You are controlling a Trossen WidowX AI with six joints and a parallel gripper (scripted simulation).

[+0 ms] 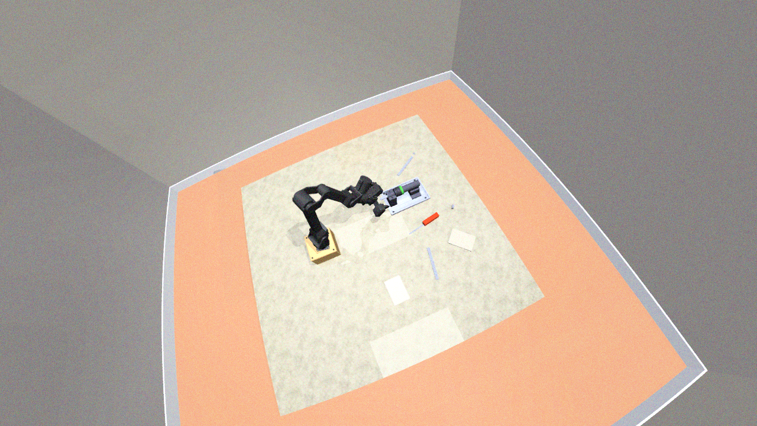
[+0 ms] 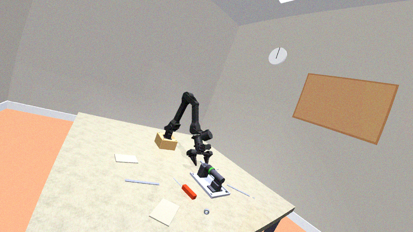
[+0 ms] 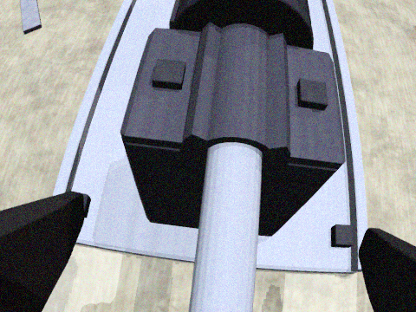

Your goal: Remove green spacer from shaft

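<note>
My gripper tip is now 7 cm short of the grey shaft, 2 cm below it and 1 cm to the right of it. Round my gripper tip: fixture (12 cm ahead, 2 cm to the left, 1 cm below); green spacer (9 cm ahead, 2 cm to the left, 2 cm above).
</note>
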